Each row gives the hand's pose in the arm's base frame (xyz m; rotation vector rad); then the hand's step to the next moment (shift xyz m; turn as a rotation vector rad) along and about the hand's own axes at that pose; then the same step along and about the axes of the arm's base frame.
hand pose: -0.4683 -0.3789 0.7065 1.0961 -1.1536 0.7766
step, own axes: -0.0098 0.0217 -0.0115 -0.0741 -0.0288 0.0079
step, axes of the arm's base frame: -0.0188 0.0182 -0.0041 0.0045 -0.0125 -0.0788
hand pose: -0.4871 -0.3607 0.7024 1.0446 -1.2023 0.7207
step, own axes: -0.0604 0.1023 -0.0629 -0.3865 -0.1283 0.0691
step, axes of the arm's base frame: -0.0813 0.1015 -0.0338 -0.0068 -0.0824 -0.4047
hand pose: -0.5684 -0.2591 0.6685 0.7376 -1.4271 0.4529
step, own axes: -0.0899 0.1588 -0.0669 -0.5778 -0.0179 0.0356
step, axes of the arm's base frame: -0.0711 0.1714 -0.0578 -0.0806 0.0464 -0.5717
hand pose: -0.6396 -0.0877 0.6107 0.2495 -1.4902 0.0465
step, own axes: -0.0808 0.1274 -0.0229 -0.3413 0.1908 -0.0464
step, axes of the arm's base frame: -0.0078 0.1383 -0.0639 -0.0185 0.2365 -0.3143
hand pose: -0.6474 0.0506 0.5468 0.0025 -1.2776 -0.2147
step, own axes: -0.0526 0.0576 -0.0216 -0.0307 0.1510 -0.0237
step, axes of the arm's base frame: 0.0153 0.0624 -0.0492 0.0380 0.1501 -0.0178
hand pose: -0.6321 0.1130 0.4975 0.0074 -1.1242 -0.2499
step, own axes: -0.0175 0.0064 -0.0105 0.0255 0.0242 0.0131
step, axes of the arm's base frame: 0.0035 0.0085 -0.0193 0.0034 0.0199 0.0316
